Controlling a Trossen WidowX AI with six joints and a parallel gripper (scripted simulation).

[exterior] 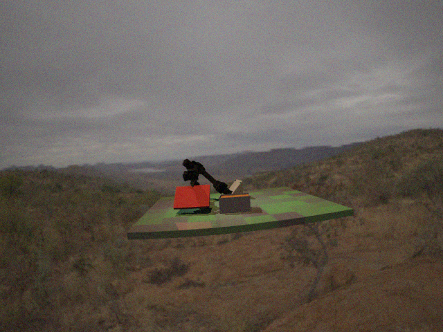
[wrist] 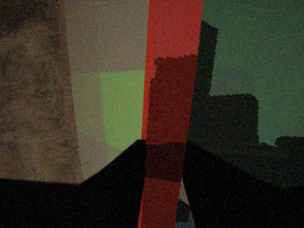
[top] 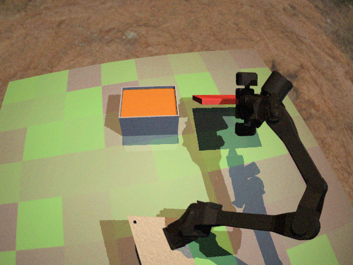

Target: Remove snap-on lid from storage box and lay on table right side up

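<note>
Now: the red lid 6 cm ahead of my gripper tip, 5 cm below it and 2 cm to the right of it. Also, from my gripper tip: storage box: 25 cm to the left, 16 cm ahead, 11 cm below.
</note>
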